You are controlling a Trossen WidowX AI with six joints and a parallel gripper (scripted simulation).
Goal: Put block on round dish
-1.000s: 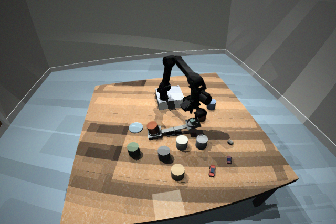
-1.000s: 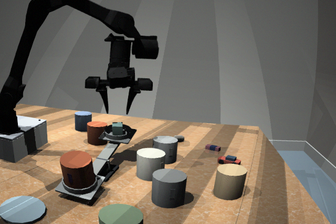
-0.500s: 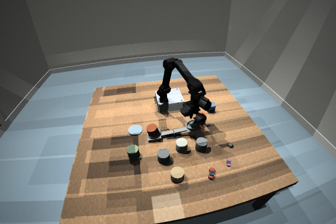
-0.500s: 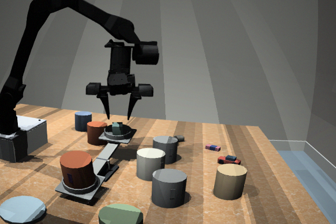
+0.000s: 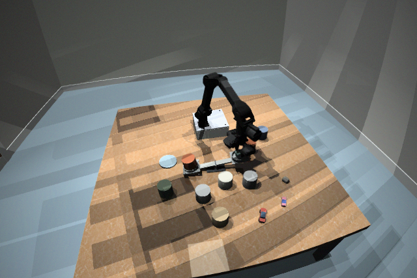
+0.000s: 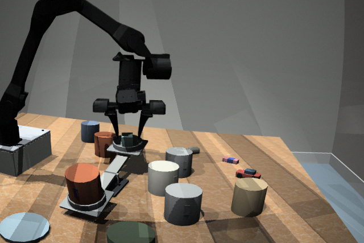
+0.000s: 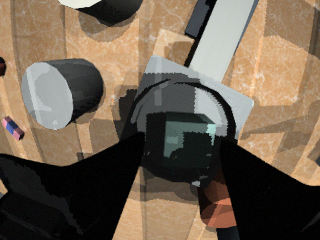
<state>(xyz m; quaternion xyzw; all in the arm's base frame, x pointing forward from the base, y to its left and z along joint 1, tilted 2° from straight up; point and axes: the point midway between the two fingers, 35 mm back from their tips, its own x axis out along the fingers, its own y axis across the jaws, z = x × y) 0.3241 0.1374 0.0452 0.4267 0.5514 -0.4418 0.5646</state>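
The pale blue round dish is 110 mm behind my gripper tip, 380 mm to the right of it and 90 mm below it. From my gripper tip the other things lie so: grey lump (170 mm ahead, 210 mm to the left, 80 mm below); then teal block (right at my gripper tip); then cream cup (130 mm ahead, 110 mm to the right, 50 mm below).
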